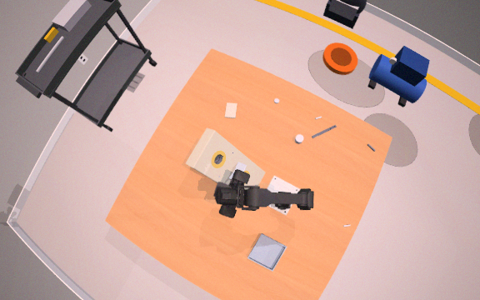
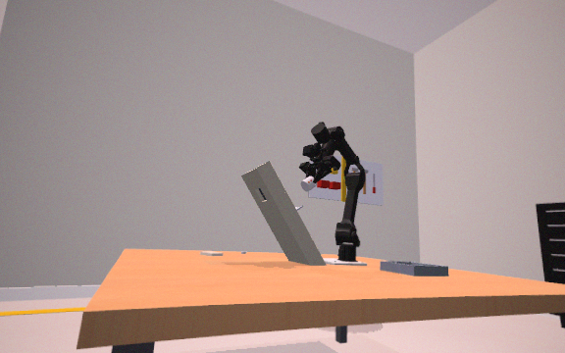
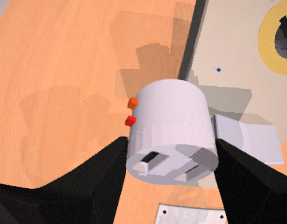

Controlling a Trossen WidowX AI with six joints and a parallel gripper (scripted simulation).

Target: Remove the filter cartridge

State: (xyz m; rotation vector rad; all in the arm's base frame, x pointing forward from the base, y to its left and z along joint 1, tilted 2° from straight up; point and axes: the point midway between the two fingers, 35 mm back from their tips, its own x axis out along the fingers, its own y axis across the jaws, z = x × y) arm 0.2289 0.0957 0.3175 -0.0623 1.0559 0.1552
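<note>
The grey tray is 310 mm behind my gripper tip, 180 mm to the left of it and 290 mm below it. From my gripper tip the other things lie so: round filter cartridge right at my gripper tip; then white card 260 mm ahead, 410 mm to the right, 290 mm below; then white knob 160 mm behind, 440 mm to the right, 280 mm below.
</note>
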